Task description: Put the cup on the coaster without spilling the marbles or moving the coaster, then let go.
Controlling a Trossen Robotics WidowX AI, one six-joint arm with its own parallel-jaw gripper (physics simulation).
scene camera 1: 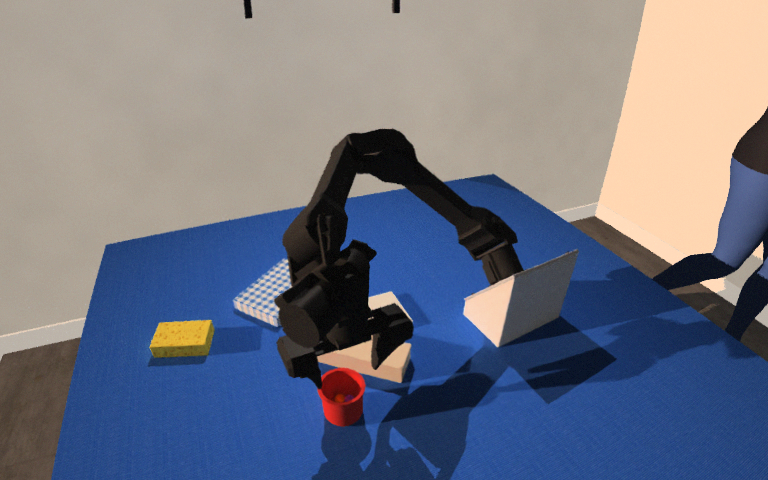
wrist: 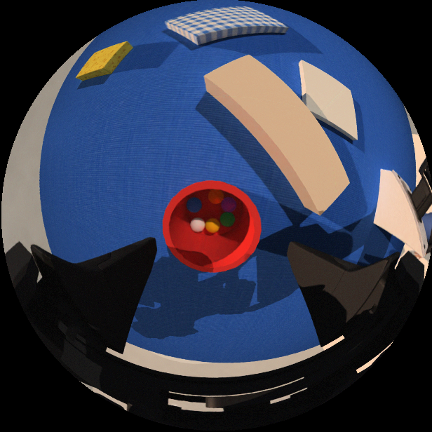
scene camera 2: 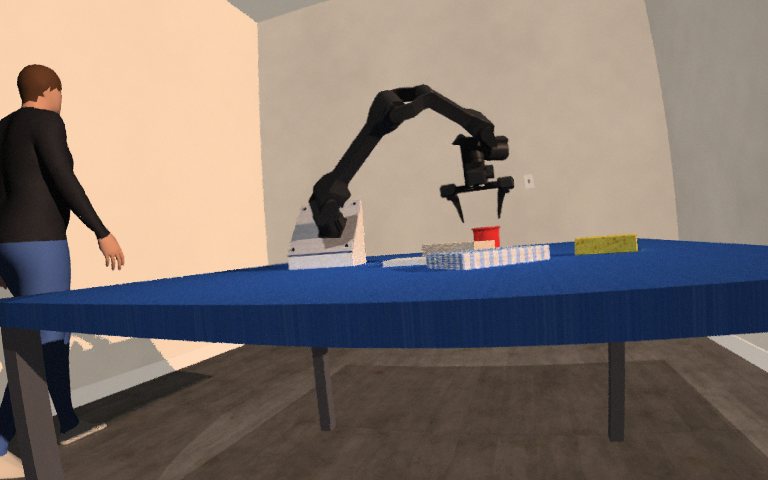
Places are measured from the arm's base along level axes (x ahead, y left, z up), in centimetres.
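Pixels of known places: gripper, between the fingertips: point(scene camera 1: 347, 377) point(scene camera 2: 481, 220); arm's base, origin of its link: point(scene camera 1: 508, 279) point(scene camera 2: 332, 227).
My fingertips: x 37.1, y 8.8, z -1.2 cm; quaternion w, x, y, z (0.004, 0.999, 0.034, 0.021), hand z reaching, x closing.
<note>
For each thing: its middle in the pictures, then the offset to it from my fingertips. Level surfaces: height alone.
- red cup, middle of its body: point(scene camera 1: 342, 399) point(scene camera 2: 486, 241) dx +1.0, dy -0.2, dz -5.2 cm
- blue table, height of its surface: dz -8.7 cm
- coaster, middle of its body: point(scene camera 1: 378, 314) point(scene camera 2: 413, 261) dx -13.8, dy -19.6, dz -8.1 cm
- long tan block, middle of its body: point(scene camera 1: 356, 351) point(scene camera 2: 456, 250) dx -5.5, dy -10.4, dz -6.8 cm
- checkered slab, middle of its body: point(scene camera 2: 487, 256) point(scene camera 1: 281, 289) dx +3.2, dy -34.7, dz -7.4 cm
- yellow sponge, middle of its body: point(scene camera 2: 606, 244) point(scene camera 1: 182, 338) dx +25.2, dy -26.4, dz -7.2 cm
A red cup point(scene camera 1: 342, 412) point(scene camera 2: 485, 233) point(wrist: 212, 250) stands upright on the blue table point(scene camera 1: 186, 418). Several coloured marbles point(scene camera 1: 342, 397) point(wrist: 212, 226) lie inside it. My gripper point(scene camera 1: 347, 376) point(scene camera 2: 480, 219) point(wrist: 224, 247) is open and empty, pointing down, with its fingertips above the height of the cup's rim in the second scene view. In the wrist view the cup shows between and a little beyond the fingertips. A flat cream square, the coaster point(scene camera 1: 390, 298) point(scene camera 2: 403, 262) point(wrist: 334, 100), lies beyond the tan block, apart from the cup; my arm partly hides it in the first scene view.
A long tan block point(scene camera 1: 390, 369) point(scene camera 2: 450, 247) point(wrist: 280, 120) lies between cup and coaster. A checkered slab point(scene camera 1: 261, 293) point(scene camera 2: 504, 258) point(wrist: 225, 22) and a yellow sponge point(scene camera 1: 181, 337) point(scene camera 2: 606, 244) point(wrist: 104, 61) lie farther off. The arm's white wedge base point(scene camera 1: 523, 305) point(scene camera 2: 325, 259) stands beside them. A person point(scene camera 2: 35, 181) stands by the table.
</note>
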